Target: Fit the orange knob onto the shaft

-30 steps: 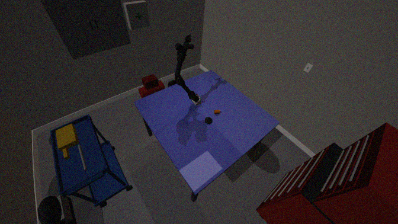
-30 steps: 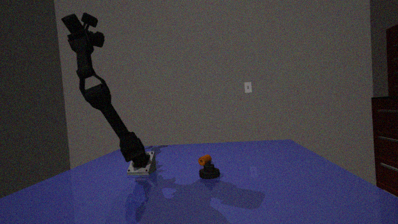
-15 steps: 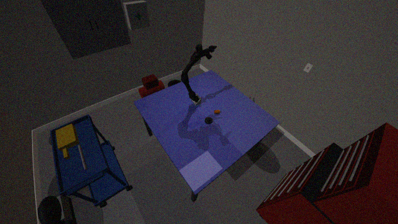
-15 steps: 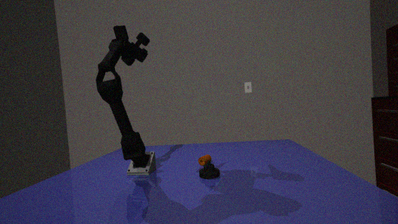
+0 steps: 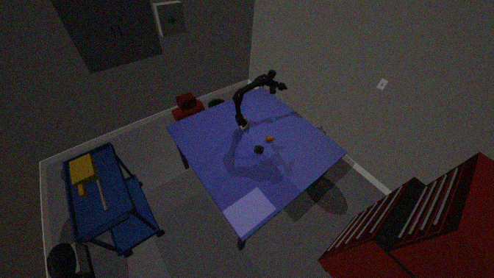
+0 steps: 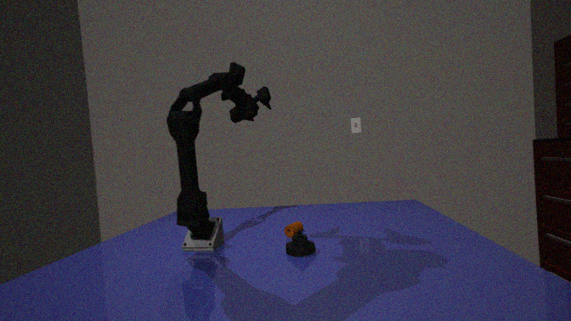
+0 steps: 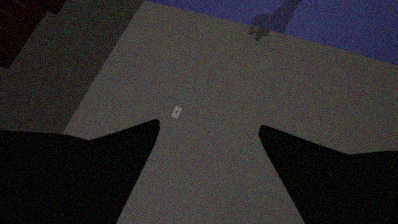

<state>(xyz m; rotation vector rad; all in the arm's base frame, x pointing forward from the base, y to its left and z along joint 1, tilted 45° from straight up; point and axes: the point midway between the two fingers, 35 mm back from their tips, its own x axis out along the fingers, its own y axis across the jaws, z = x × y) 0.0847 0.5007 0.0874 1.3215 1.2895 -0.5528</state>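
Now: the orange knob 430 mm below my gripper tip, 180 mm to the right of it and 150 mm ahead of it. Round my gripper tip: dark round pedestal 420 mm below, 340 mm to the right, 210 mm ahead.
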